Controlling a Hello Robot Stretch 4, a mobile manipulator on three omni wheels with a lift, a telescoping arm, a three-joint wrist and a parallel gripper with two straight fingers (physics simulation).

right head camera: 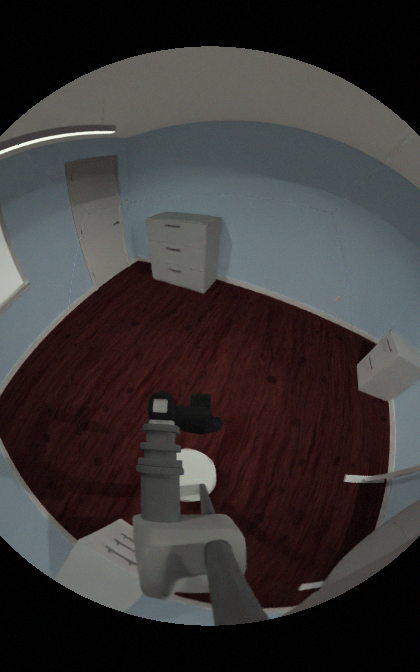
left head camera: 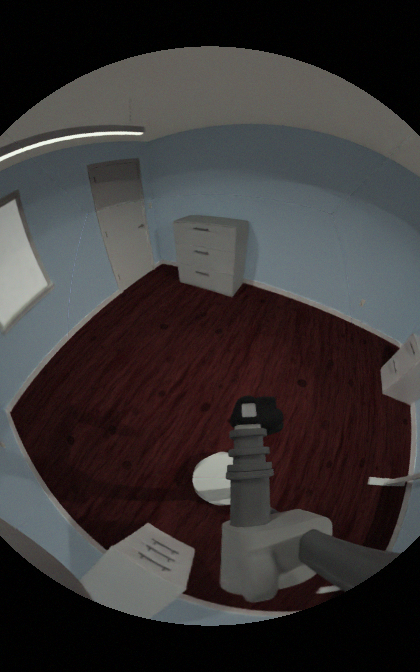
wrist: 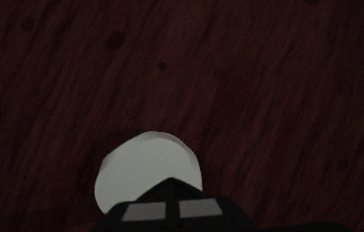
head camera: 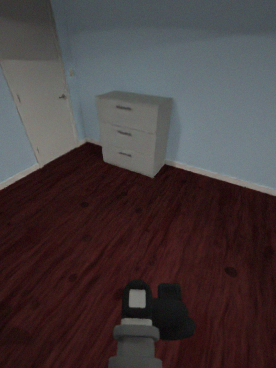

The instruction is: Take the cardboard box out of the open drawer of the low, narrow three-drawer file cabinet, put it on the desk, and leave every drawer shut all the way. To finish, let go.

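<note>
The low, narrow file cabinet [left head camera: 172, 580] [right head camera: 82, 560] is at the lower left in both side head views. Its three handles sit close together on a front that looks flush, with no drawer seen standing out; the arm hides part of it in the right head view. The cardboard box does not show in these views. Of the desk, a white foot [left head camera: 385, 481] [right head camera: 357, 478] shows at the right edge; its top is not seen. My gripper [head camera: 170, 312] [left head camera: 272, 417] [right head camera: 197, 415] [wrist: 172, 193] is shut and empty above the floor, far from cabinet and desk.
A wide three-drawer dresser [head camera: 127, 142] [left head camera: 205, 262] [right head camera: 177, 257] stands against the back wall beside a door [head camera: 37, 97] [left head camera: 120, 235] [right head camera: 97, 230]. A white two-handled cabinet [left head camera: 402, 377] [right head camera: 382, 372] stands at the right. My round white base [left head camera: 210, 480] [right head camera: 202, 470] [wrist: 140, 167] is below the arm.
</note>
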